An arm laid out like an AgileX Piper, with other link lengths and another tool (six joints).
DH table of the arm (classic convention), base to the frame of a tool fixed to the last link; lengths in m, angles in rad. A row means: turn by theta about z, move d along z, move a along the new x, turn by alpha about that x. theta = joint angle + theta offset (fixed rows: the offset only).
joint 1: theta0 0  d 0.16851  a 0  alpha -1.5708
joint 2: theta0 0.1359  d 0  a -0.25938  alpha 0
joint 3: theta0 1.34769  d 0  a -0.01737  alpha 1.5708
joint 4: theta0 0  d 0.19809  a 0  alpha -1.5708
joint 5: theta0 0  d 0  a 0  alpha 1.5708
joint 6: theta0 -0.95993  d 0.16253  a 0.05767  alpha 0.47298
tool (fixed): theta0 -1.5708  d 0.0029  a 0  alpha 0
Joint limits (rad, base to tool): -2.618..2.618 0..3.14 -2.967..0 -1.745..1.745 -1.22..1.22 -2.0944..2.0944
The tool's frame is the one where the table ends.
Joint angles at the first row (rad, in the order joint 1, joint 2, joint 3, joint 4, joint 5, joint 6):
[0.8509 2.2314 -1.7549 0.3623 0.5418 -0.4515]
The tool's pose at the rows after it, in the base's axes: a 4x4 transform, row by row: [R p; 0 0 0 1], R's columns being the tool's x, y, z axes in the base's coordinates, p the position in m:
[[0.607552 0.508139 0.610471 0.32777], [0.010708 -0.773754 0.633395 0.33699], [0.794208 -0.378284 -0.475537 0.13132], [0 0 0 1]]
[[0.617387 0.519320 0.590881 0.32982], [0.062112 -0.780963 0.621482 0.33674], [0.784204 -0.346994 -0.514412 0.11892], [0 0 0 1]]
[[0.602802 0.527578 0.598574 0.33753], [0.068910 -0.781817 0.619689 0.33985], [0.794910 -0.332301 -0.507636 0.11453], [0 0 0 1]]
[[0.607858 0.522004 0.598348 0.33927], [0.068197 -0.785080 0.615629 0.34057], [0.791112 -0.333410 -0.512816 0.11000], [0 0 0 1]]
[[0.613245 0.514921 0.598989 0.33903], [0.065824 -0.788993 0.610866 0.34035], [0.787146 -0.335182 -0.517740 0.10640], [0 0 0 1]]
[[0.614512 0.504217 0.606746 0.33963], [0.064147 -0.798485 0.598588 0.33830], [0.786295 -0.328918 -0.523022 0.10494], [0 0 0 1]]
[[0.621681 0.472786 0.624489 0.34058], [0.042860 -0.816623 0.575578 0.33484], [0.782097 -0.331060 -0.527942 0.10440], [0 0 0 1]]
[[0.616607 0.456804 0.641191 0.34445], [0.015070 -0.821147 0.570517 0.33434], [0.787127 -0.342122 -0.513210 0.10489], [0 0 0 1]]
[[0.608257 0.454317 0.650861 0.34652], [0.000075 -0.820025 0.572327 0.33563], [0.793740 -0.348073 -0.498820 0.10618], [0 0 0 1]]
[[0.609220 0.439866 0.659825 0.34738], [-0.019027 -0.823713 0.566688 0.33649], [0.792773 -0.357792 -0.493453 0.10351], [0 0 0 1]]
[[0.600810 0.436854 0.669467 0.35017], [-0.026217 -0.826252 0.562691 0.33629], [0.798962 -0.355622 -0.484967 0.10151], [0 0 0 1]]
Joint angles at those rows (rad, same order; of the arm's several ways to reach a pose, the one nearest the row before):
[0.8509 2.2809 -1.8083 0.3221 0.5595 -0.4472]
[0.8509 2.3266 -1.8534 0.2887 0.6057 -0.4412]
[0.8479 2.3624 -1.8990 0.2667 0.6079 -0.4374]
[0.8457 2.3805 -1.9161 0.2667 0.6123 -0.4332]
[0.8457 2.3882 -1.9160 0.2667 0.6091 -0.4264]
[0.8457 2.3909 -1.9160 0.2459 0.6091 -0.4007]
[0.8435 2.3909 -1.9161 0.2189 0.6076 -0.3476]
[0.8373 2.3926 -1.9160 0.2190 0.5856 -0.3332]
[0.8367 2.3926 -1.9160 0.2190 0.5677 -0.3290]
[0.8367 2.4000 -1.9161 0.2190 0.5508 -0.3121]
[0.8350 2.4072 -1.9160 0.2087 0.5331 -0.3033]

